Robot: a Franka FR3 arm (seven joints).
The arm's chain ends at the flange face. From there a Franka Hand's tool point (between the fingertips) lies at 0.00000 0.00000 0.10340 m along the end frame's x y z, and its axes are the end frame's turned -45 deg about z.
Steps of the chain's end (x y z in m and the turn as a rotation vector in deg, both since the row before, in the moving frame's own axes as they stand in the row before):
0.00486, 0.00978, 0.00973, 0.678, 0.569, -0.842
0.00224, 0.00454, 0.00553, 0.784, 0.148, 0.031
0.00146, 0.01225, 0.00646, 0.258, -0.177, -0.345
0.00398, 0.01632, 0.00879, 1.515, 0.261, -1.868
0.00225, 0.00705, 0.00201, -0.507, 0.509, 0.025
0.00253, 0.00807, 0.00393, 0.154, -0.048, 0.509
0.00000, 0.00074, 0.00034, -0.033, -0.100, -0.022
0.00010, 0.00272, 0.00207, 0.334, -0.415, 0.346
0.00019, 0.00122, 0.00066, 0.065, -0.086, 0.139
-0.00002, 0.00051, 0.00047, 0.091, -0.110, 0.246
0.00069, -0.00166, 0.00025, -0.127, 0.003, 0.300
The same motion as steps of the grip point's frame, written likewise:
-0.00189, 0.01020, 0.00972, 0.077, 0.882, -0.842
-0.00044, 0.00398, 0.00552, 0.450, 0.659, 0.031
-0.00753, 0.00914, 0.00646, 0.308, 0.057, -0.345
-0.00649, 0.01272, 0.00875, 0.887, 1.256, -1.868
-0.00339, 0.00787, 0.00200, -0.718, 0.001, 0.025
-0.00378, 0.00724, 0.00393, 0.143, 0.075, 0.509
-0.00069, 0.00044, 0.00034, 0.047, -0.094, -0.022
-0.00195, 0.00104, 0.00207, 0.530, -0.057, 0.346
-0.00075, 0.00080, 0.00066, 0.107, -0.015, 0.139
-0.00040, 0.00009, 0.00047, 0.142, -0.013, 0.246
0.00150, -0.00052, 0.00025, -0.092, -0.088, 0.300

